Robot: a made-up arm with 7 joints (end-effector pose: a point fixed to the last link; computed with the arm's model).
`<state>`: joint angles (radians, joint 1 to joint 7).
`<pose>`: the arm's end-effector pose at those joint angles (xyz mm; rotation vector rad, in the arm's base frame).
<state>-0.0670 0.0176 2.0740 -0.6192 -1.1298 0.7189 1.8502</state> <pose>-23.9 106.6 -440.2 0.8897 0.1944 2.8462</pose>
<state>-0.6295 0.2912 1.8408 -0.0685 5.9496 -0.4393 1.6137</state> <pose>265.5 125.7 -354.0 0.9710 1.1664 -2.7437</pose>
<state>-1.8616 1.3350 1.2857 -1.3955 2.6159 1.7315 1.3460</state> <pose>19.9 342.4 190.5 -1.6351 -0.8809 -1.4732</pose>
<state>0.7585 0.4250 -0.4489 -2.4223 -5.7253 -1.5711 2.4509</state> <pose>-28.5 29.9 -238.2 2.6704 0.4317 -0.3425</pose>
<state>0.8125 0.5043 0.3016 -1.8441 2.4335 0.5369 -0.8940</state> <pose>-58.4 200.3 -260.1 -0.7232 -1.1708 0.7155</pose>
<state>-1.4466 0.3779 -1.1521 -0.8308 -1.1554 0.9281 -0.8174</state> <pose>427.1 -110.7 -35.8 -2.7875 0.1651 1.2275</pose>
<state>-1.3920 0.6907 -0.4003 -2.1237 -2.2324 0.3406 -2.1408</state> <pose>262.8 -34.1 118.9 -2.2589 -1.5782 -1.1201</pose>
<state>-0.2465 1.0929 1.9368 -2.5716 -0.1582 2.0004 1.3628</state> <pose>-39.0 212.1 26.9 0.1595 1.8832 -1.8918</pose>
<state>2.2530 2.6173 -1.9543 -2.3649 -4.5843 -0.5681 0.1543</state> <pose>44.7 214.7 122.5 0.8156 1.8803 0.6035</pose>
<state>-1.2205 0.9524 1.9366 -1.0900 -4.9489 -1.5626 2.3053</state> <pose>195.4 375.4 -7.8 0.1774 0.3330 0.9293</pose>
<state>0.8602 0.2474 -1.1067 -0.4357 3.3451 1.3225 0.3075</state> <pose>-310.1 -5.1 -338.7 0.9976 -1.1043 -2.6945</pose>
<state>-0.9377 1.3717 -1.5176 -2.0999 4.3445 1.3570 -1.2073</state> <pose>228.8 147.2 -112.2 -2.4046 -0.1671 0.4126</pose>
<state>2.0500 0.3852 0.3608 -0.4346 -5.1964 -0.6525 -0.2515</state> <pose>-435.7 -4.0 145.2 1.5855 0.8258 0.4099</pose>
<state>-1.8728 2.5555 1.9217 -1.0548 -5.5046 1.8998 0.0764</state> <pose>-325.1 265.3 -74.6 0.4462 2.8287 -0.2996</pose>
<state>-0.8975 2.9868 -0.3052 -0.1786 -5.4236 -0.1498 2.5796</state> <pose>-284.2 123.6 341.7 0.4979 2.5666 -0.0814</pose>
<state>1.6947 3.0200 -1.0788 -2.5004 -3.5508 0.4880 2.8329</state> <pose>88.6 210.9 -9.3 -1.8825 0.4879 -1.5010</pose>
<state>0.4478 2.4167 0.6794 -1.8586 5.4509 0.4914 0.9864</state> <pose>239.0 115.9 198.0 1.7396 -1.6482 -1.6672</pose>
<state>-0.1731 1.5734 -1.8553 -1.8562 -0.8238 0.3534 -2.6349</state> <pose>-8.0 270.2 -192.1 -0.1160 -0.0914 1.2320</pose>
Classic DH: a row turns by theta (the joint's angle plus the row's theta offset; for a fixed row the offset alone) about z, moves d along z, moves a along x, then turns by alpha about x. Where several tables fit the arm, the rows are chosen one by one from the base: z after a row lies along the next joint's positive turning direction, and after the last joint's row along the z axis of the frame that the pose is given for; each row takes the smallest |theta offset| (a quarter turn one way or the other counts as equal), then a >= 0, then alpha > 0; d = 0 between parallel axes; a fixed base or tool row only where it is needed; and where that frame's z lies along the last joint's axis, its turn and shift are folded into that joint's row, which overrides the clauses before.
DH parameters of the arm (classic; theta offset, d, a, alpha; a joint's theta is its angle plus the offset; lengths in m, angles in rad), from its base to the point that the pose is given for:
base (fixed): 0 0 0 -1.2217
joint 1: 1.5708 0 0 1.5708
joint 2: 1.2217 0 0 -1.5708
joint 3: -1.5708 -0.2949 0.0331 -1.5708
joint 4: 0 0 -0.0198 1.5708
joint 5: 0 -0.1635 0 -1.5708
joint 6: 0 0 0 1.5708
joint 7: 0 0 0 0

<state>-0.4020 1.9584 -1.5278 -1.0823 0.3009 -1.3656 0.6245</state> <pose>66.5 418.6 5.6 -0.1873 -0.8518 -1.0105</pose>
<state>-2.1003 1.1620 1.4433 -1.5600 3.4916 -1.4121 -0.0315</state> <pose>53.0 321.3 180.8 2.3501 -0.9143 -0.1465</pose>
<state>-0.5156 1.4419 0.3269 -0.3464 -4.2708 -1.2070 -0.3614</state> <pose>151.1 434.9 17.6 -1.2358 2.0526 -1.5928</pose>
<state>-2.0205 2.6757 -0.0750 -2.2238 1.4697 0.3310 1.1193</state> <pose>-197.8 119.3 148.0 -0.1276 -2.7626 -0.6637</pose>
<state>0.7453 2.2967 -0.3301 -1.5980 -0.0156 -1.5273 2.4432</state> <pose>174.1 322.7 25.7 -0.8592 0.3878 0.1917</pose>
